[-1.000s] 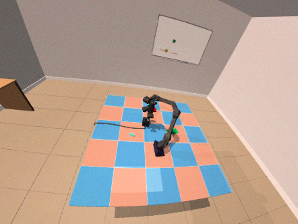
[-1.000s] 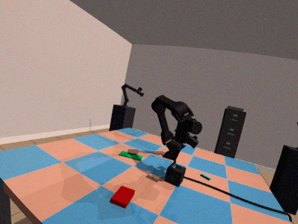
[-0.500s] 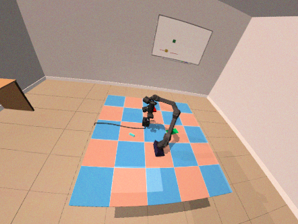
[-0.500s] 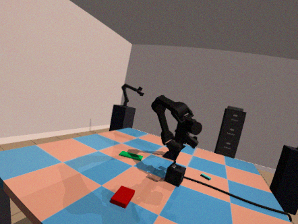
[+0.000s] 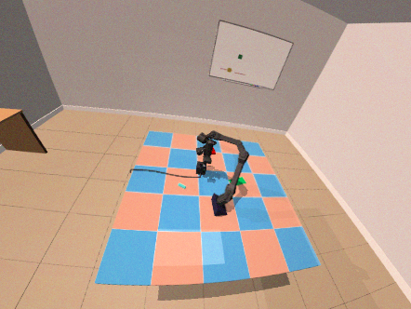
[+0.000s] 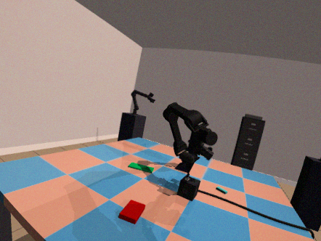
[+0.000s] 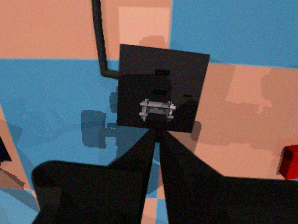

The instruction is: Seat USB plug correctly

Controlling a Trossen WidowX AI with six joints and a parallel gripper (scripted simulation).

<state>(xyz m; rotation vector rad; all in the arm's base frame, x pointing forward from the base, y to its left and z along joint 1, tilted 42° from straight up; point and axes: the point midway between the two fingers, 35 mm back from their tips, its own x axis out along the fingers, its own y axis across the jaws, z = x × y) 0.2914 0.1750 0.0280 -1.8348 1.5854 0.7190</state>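
Right now the USB plug is 2 cm below my gripper tip. The rest, counted from my gripper tip: USB socket 5 cm below; then red block 29 cm ahead, 11 cm below, 8 cm to the right; then small teal piece 18 cm behind, 16 cm to the left, 11 cm below.
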